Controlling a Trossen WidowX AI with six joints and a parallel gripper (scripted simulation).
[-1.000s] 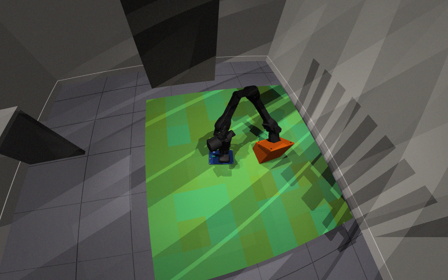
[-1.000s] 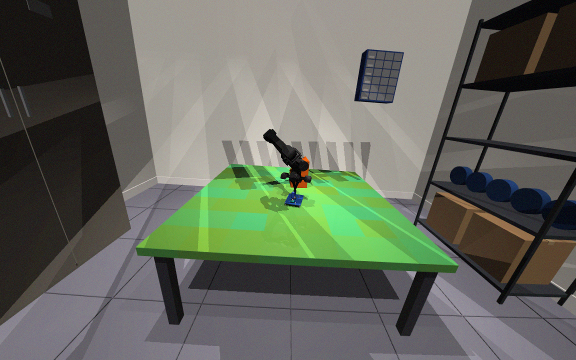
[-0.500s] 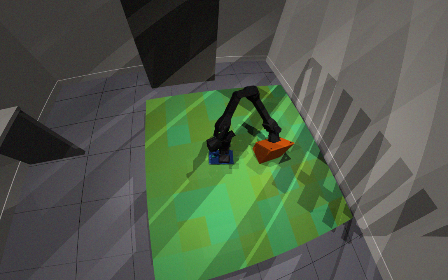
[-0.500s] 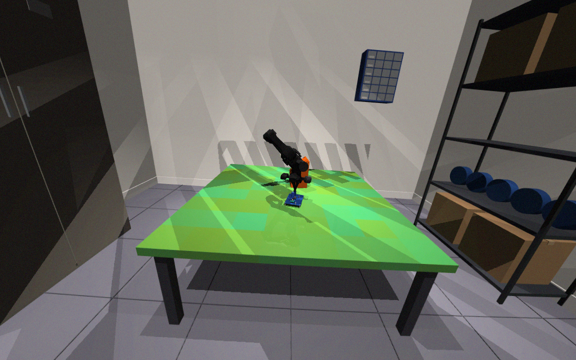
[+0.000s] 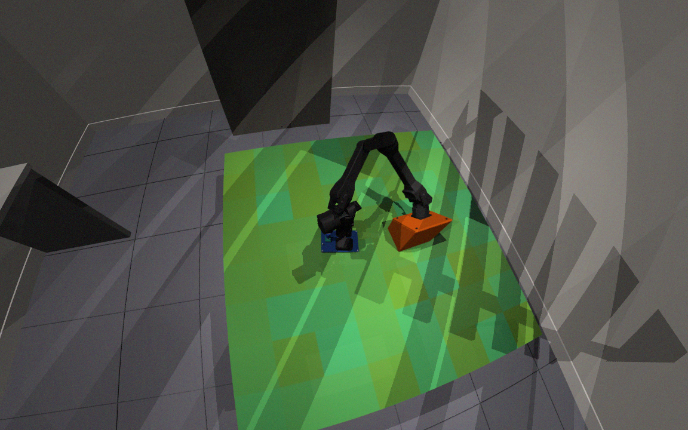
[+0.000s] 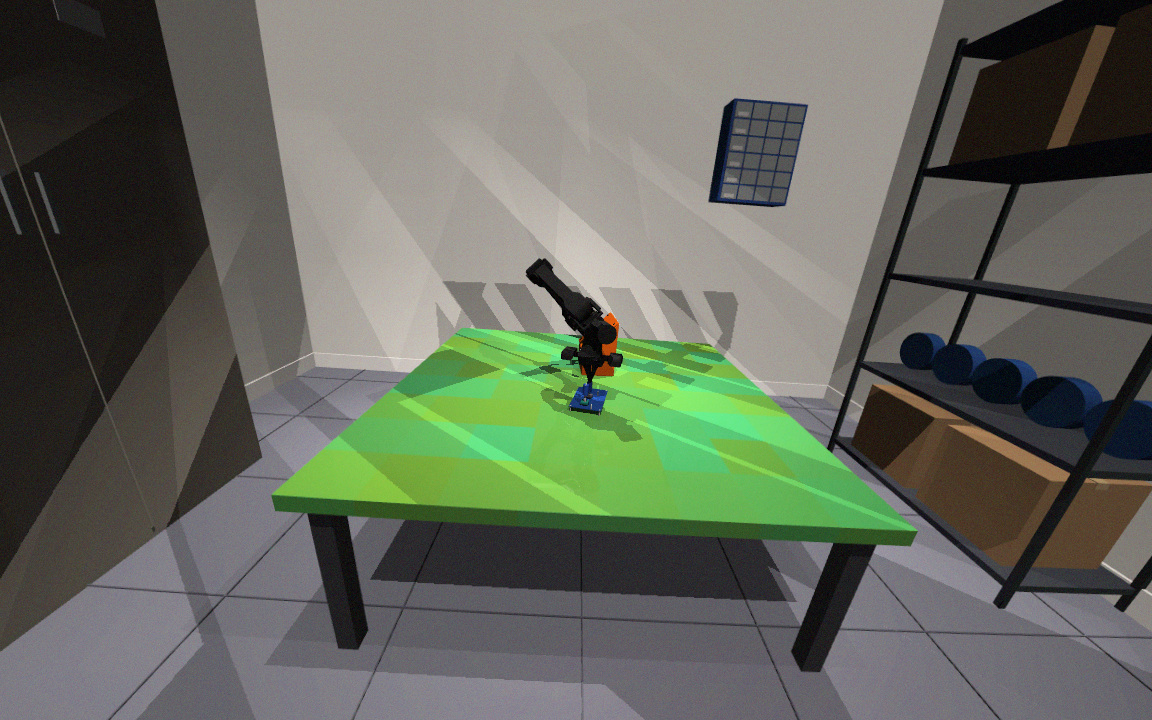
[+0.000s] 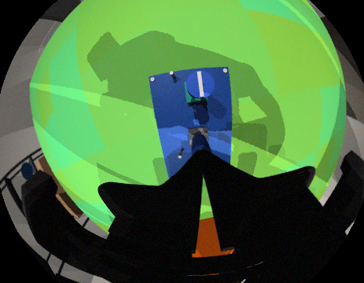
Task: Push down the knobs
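Right now my gripper tip is 2 cm above the blue knob.
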